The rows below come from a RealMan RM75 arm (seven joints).
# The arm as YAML. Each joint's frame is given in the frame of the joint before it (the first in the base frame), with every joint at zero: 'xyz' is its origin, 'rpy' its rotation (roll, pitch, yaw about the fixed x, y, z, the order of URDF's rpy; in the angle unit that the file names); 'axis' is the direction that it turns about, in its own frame. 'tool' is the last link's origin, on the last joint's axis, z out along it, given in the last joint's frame.
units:
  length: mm
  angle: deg
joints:
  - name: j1
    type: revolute
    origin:
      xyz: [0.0, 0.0, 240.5]
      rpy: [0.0, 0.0, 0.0]
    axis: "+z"
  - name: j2
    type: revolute
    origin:
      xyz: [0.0, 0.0, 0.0]
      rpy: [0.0, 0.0, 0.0]
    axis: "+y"
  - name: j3
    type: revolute
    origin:
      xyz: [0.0, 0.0, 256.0]
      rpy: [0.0, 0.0, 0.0]
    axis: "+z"
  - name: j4
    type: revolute
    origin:
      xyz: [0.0, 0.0, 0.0]
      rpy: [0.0, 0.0, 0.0]
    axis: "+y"
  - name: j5
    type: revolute
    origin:
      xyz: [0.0, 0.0, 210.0]
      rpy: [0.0, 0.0, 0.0]
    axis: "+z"
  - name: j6
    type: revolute
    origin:
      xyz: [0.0, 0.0, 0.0]
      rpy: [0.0, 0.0, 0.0]
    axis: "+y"
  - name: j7
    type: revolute
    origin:
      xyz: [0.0, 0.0, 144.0]
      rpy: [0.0, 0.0, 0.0]
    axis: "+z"
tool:
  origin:
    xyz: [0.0, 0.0, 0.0]
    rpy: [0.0, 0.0, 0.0]
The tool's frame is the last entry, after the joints.
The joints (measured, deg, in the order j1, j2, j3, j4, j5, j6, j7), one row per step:
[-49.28, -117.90, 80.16, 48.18, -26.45, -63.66, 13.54]
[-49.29, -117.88, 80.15, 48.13, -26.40, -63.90, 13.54]
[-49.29, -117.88, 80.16, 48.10, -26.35, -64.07, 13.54]
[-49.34, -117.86, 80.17, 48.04, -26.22, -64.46, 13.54]
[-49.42, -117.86, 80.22, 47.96, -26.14, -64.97, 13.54]
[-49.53, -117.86, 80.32, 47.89, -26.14, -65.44, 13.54]
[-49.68, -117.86, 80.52, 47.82, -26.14, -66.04, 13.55]
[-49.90, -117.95, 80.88, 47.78, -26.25, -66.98, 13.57]
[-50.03, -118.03, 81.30, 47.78, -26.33, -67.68, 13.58]
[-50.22, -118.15, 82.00, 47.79, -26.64, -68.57, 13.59]
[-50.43, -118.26, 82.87, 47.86, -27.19, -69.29, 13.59]
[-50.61, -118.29, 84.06, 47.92, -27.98, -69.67, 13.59]
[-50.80, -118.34, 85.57, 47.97, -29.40, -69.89, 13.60]
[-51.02, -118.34, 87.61, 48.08, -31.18, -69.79, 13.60]
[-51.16, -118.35, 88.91, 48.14, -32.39, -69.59, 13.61]
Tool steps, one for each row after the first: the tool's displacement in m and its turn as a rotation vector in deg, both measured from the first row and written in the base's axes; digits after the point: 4 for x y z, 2 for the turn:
[-0.0005, -0.0005, 0.0001, -0.18, 0.12, 0.17]
[-0.0009, -0.0009, 0.0000, -0.33, 0.22, 0.28]
[-0.0015, -0.0016, 0.0000, -0.63, 0.47, 0.48]
[-0.0019, -0.0027, -0.0003, -1.08, 0.72, 0.72]
[-0.0018, -0.0037, -0.0008, -1.53, 0.91, 0.90]
[-0.0015, -0.0049, -0.0015, -2.15, 1.21, 1.06]
[-0.0005, -0.0073, -0.0034, -3.19, 1.53, 1.26]
[0.0003, -0.0093, -0.0051, -4.04, 1.87, 1.35]
[0.0019, -0.0123, -0.0080, -5.26, 2.20, 1.40]
[0.0044, -0.0150, -0.0112, -6.44, 2.39, 1.25]
[0.0071, -0.0174, -0.0146, -7.52, 2.55, 0.85]
[0.0110, -0.0205, -0.0196, -8.80, 2.29, 0.34]
[0.0159, -0.0237, -0.0256, -10.14, 2.01, -0.56]
[0.0192, -0.0257, -0.0296, -10.94, 1.73, -1.17]

